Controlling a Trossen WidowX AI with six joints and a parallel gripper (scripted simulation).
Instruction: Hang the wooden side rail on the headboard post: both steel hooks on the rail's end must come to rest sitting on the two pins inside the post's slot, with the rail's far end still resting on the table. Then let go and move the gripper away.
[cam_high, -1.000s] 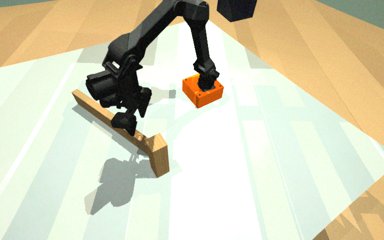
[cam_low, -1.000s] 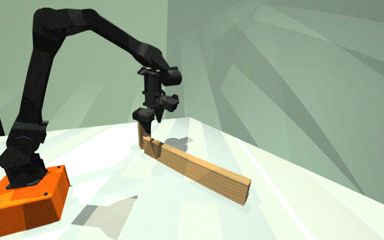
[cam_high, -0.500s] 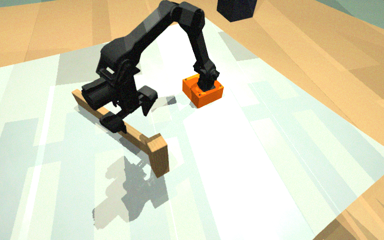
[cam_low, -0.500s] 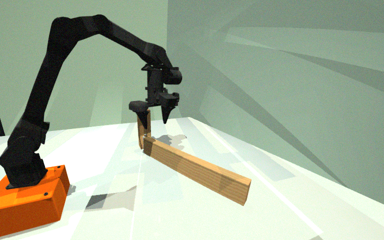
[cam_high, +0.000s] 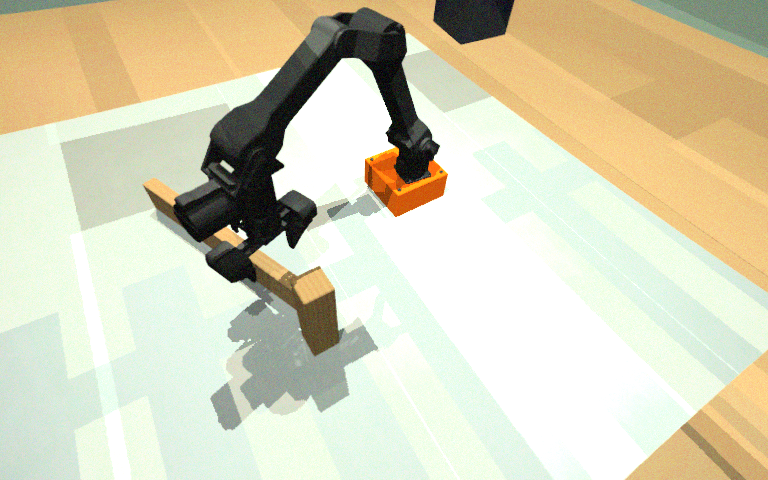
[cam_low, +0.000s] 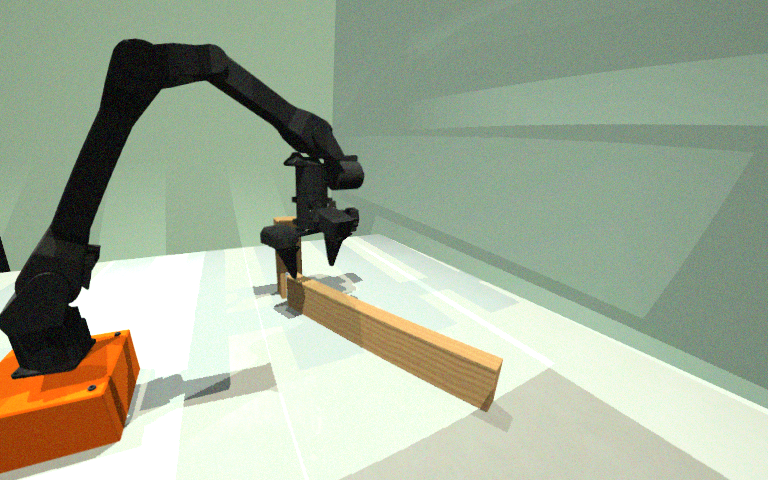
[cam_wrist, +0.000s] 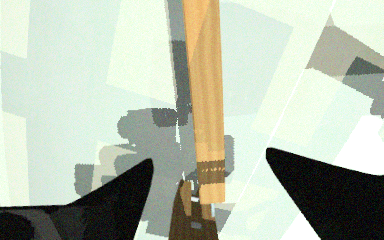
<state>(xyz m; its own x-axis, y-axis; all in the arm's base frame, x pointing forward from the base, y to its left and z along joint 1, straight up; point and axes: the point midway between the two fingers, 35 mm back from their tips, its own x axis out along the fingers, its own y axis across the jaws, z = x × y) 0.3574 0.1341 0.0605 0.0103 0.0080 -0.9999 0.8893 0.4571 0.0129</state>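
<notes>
Now: the headboard post 120 mm to the left of my gripper tip, 30 mm behind it and 10 mm below it.
</notes>
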